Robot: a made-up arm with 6 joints. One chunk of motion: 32 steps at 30 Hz.
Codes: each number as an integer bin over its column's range. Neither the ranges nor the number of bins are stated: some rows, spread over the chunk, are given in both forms.
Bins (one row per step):
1: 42 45 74 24 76 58
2: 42 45 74 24 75 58
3: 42 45 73 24 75 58
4: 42 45 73 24 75 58
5: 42 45 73 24 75 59
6: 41 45 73 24 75 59
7: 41 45 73 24 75 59
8: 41 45 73 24 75 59
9: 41 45 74 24 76 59
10: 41 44 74 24 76 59
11: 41 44 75 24 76 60
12: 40 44 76 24 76 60
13: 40 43 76 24 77 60
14: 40 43 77 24 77 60
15: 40 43 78 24 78 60
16: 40 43 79 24 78 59
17: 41 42 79 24 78 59
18: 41 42 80 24 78 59
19: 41 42 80 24 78 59
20: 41 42 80 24 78 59
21: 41 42 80 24 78 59
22: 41 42 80 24 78 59
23: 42 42 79 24 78 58
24: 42 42 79 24 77 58
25: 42 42 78 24 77 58
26: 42 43 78 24 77 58
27: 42 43 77 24 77 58
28: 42 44 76 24 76 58
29: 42 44 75 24 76 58
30: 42 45 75 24 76 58
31: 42 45 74 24 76 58
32: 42 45 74 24 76 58
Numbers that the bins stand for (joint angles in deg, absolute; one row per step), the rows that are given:
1: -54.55 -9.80 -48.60 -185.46 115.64 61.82
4: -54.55 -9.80 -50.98 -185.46 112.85 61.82
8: -61.82 -9.80 -50.98 -185.46 112.85 69.09
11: -61.82 -12.21 -46.21 -185.46 115.64 76.37
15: -69.09 -14.61 -39.06 -185.46 121.24 76.37
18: -61.82 -17.01 -34.29 -185.46 121.24 69.09
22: -61.82 -17.01 -34.29 -185.46 121.24 69.09
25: -54.55 -17.01 -39.06 -185.46 118.44 61.82
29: -54.55 -12.21 -46.21 -185.46 115.64 61.82
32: -54.55 -9.80 -48.60 -185.46 115.64 61.82
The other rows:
2: -54.55 -9.80 -48.60 -185.46 112.85 61.82
3: -54.55 -9.80 -50.98 -185.46 112.85 61.82
5: -54.55 -9.80 -50.98 -185.46 112.85 69.09
6: -61.82 -9.80 -50.98 -185.46 112.85 69.09
7: -61.82 -9.80 -50.98 -185.46 112.85 69.09
9: -61.82 -9.80 -48.60 -185.46 115.64 69.09
10: -61.82 -12.21 -48.60 -185.46 115.64 69.09
12: -69.09 -12.21 -43.83 -185.46 115.64 76.37
13: -69.09 -14.61 -43.83 -185.46 118.44 76.37
14: -69.09 -14.61 -41.45 -185.46 118.44 76.37
16: -69.09 -14.61 -36.68 -185.46 121.24 69.09
17: -61.82 -17.01 -36.68 -185.46 121.24 69.09
19: -61.82 -17.01 -34.29 -185.46 121.24 69.09
20: -61.82 -17.01 -34.29 -185.46 121.24 69.09
21: -61.82 -17.01 -34.29 -185.46 121.24 69.09
23: -54.55 -17.01 -36.68 -185.46 121.24 61.82
24: -54.55 -17.01 -36.68 -185.46 118.44 61.82
26: -54.55 -14.61 -39.06 -185.46 118.44 61.82
27: -54.55 -14.61 -41.45 -185.46 118.44 61.82
28: -54.55 -12.21 -43.83 -185.46 115.64 61.82
30: -54.55 -9.80 -46.21 -185.46 115.64 61.82
31: -54.55 -9.80 -48.60 -185.46 115.64 61.82

